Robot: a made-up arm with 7 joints. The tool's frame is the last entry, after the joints.
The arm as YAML. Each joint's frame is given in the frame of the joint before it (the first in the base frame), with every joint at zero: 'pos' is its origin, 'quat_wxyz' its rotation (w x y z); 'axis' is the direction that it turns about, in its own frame. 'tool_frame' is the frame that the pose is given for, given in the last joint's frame.
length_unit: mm
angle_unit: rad
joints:
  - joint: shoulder
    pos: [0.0, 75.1, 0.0]
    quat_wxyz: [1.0, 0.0, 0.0, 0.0]
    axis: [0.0, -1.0, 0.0]
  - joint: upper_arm
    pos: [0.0, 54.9, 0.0]
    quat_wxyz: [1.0, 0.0, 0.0, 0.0]
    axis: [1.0, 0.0, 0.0]
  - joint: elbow
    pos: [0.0, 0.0, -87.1]
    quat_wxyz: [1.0, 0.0, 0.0, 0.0]
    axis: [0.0, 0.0, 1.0]
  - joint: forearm
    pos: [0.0, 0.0, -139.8]
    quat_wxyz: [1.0, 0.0, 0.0, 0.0]
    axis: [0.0, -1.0, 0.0]
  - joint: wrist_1
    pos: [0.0, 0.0, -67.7]
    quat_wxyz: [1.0, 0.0, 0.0, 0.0]
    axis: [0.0, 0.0, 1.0]
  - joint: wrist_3
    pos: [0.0, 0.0, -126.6]
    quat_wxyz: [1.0, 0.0, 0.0, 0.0]
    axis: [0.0, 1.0, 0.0]
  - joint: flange
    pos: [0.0, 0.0, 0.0]
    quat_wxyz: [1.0, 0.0, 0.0, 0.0]
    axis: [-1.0, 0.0, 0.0]
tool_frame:
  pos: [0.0, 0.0, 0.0]
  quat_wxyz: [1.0, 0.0, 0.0, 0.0]
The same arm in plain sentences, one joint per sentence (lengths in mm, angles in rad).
The arm has seven revolute joints in a row. What follows holds with every joint at zero, and every direction is one of the base frame's. Joint 1 lies 75.1 mm along +y from the base frame's origin and turns about -y. Joint 2 lies 54.9 mm along +y from joint 1 and turns about +x. Joint 3 lies 87.1 mm along -z from joint 2 and turns about +z. Joint 4 lies 139.8 mm along -z from joint 3 and turns about -y. Joint 5 lies 67.7 mm along -z from joint 4 and turns about +z. Joint 6 lies 126.6 mm along -z from joint 5 and turns about +y. Joint 7 lies at the same point as joint 6 and turns about -x. The tool frame, which is the frame that the pose is given for, lies at the same point as joint 7; its axes are parallel to the base frame's.
